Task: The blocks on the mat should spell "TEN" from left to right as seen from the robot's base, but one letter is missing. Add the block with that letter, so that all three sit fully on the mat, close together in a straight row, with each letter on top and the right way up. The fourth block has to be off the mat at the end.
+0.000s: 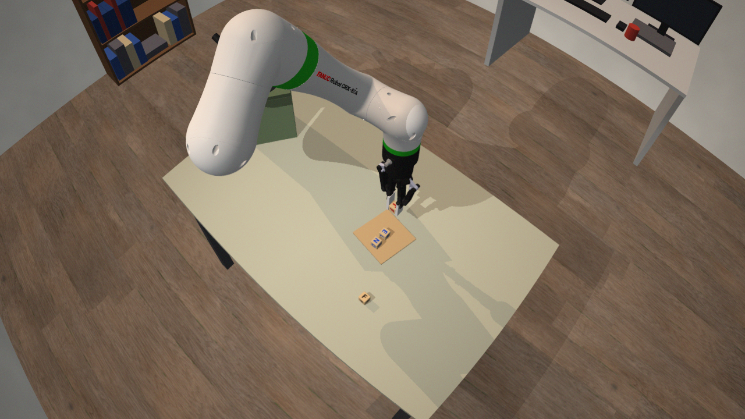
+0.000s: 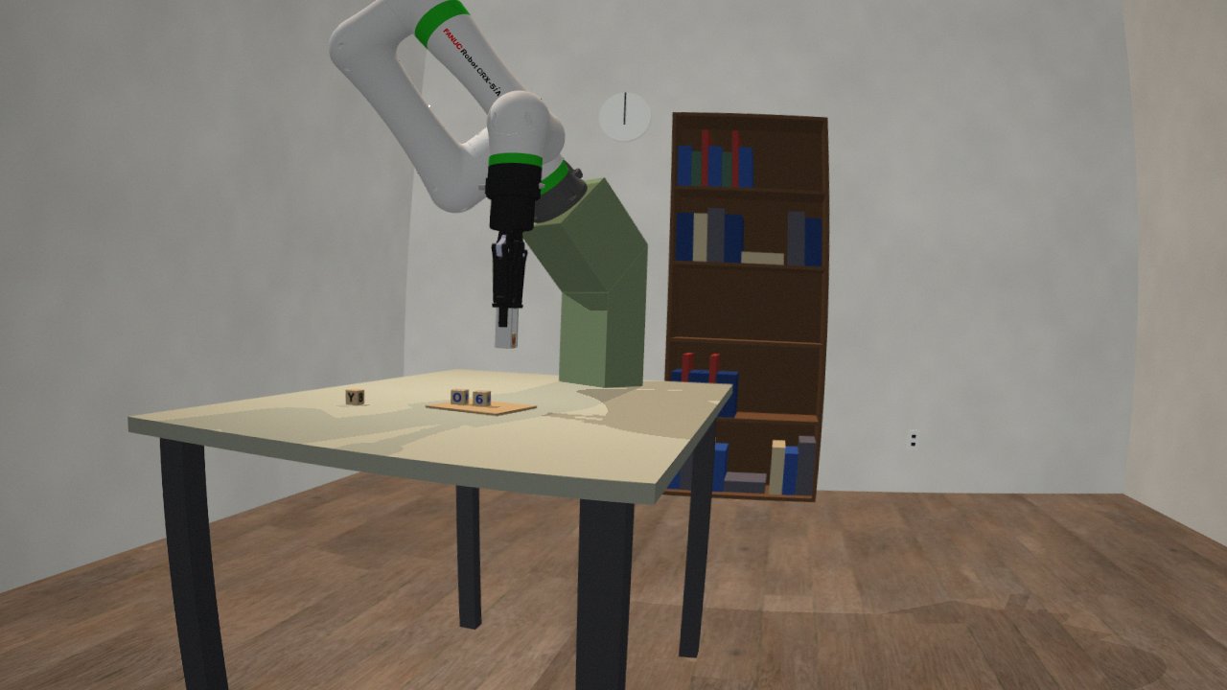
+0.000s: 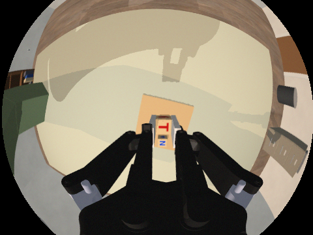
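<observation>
Right now the mat is 10 mm behind my hand, 40 mm to the right of it and 140 mm below it.
</observation>
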